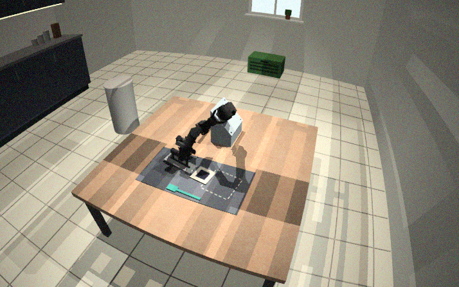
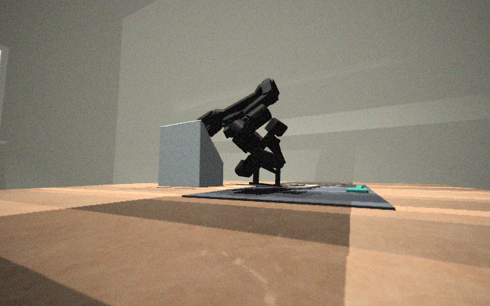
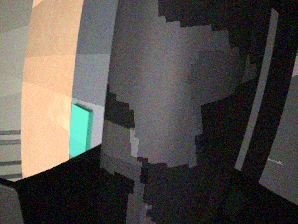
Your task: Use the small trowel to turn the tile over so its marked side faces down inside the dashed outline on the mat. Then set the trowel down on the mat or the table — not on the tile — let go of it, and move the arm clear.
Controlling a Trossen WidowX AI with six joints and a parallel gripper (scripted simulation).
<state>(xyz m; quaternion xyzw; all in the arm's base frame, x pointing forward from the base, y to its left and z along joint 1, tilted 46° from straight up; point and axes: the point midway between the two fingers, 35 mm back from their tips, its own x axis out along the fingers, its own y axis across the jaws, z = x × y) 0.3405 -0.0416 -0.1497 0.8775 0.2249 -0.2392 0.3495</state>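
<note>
The dark mat is 4 cm ahead of my gripper tip, 11 cm to the left of it and 8 cm below it. The rest, counted from my gripper tip: tile 2 cm ahead, 15 cm to the left, 5 cm below; teal trowel 18 cm ahead, 7 cm to the left, 5 cm below.
</note>
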